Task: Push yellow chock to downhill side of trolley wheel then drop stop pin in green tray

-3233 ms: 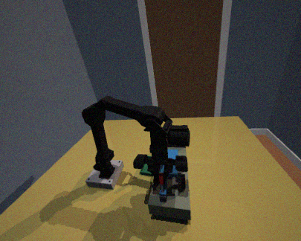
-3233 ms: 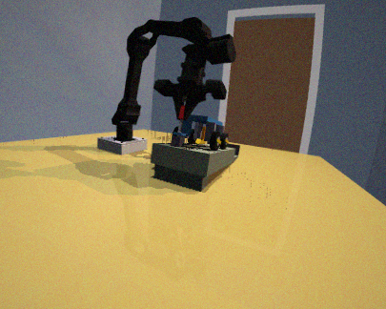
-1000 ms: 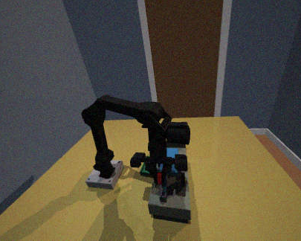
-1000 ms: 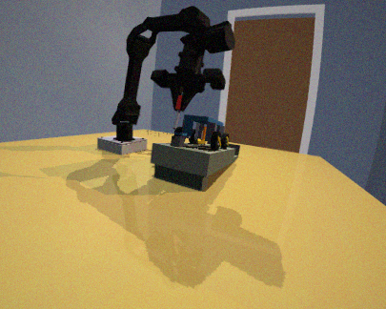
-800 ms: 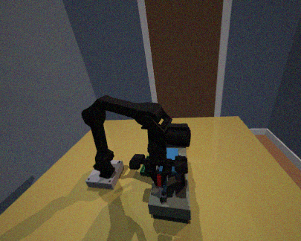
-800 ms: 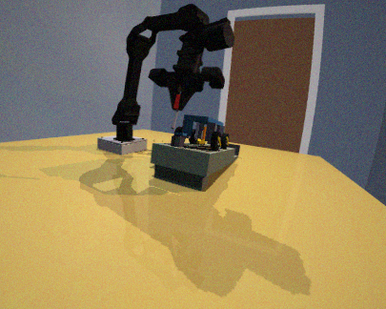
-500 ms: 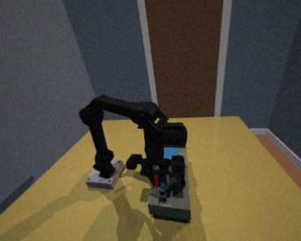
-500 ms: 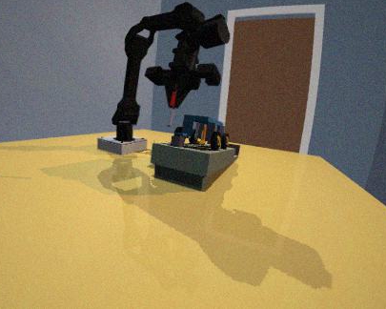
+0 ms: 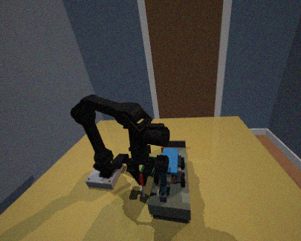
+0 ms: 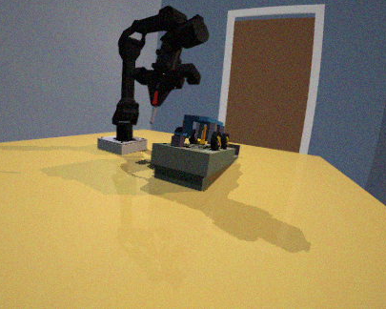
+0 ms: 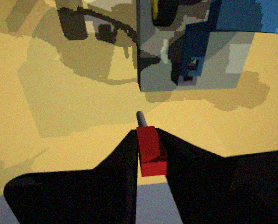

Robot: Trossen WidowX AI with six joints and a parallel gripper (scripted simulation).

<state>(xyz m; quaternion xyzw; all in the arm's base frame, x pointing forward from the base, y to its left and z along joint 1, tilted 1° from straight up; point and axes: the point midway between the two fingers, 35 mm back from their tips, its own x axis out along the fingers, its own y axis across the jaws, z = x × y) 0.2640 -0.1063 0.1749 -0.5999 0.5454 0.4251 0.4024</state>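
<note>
My gripper tip is now 23 cm to the right of the green tray, 19 cm above it and 7 cm past it. Round my gripper tip: grey ramp 14 cm to the left, 13 cm below, 7 cm ahead; then red-headed stop pin right at my gripper tip; then blue trolley 15 cm to the left, 7 cm below, 7 cm ahead.
</note>
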